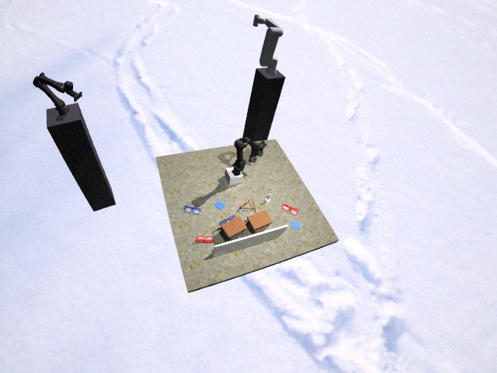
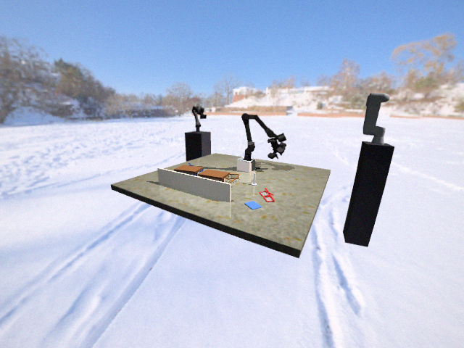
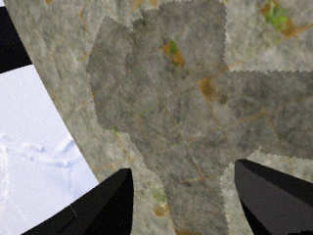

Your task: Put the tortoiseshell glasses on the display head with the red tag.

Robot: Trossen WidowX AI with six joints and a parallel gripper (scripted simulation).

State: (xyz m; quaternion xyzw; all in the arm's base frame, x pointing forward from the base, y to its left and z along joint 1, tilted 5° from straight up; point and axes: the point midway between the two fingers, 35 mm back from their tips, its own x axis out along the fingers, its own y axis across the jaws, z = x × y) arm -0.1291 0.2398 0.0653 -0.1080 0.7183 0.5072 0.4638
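Right now my gripper tip is 47 cm short of the white post, 9 cm to the left of it and 9 cm above it. The rest, counted from my gripper tip: low white wall: 76 cm ahead, 43 cm to the right, 6 cm below.
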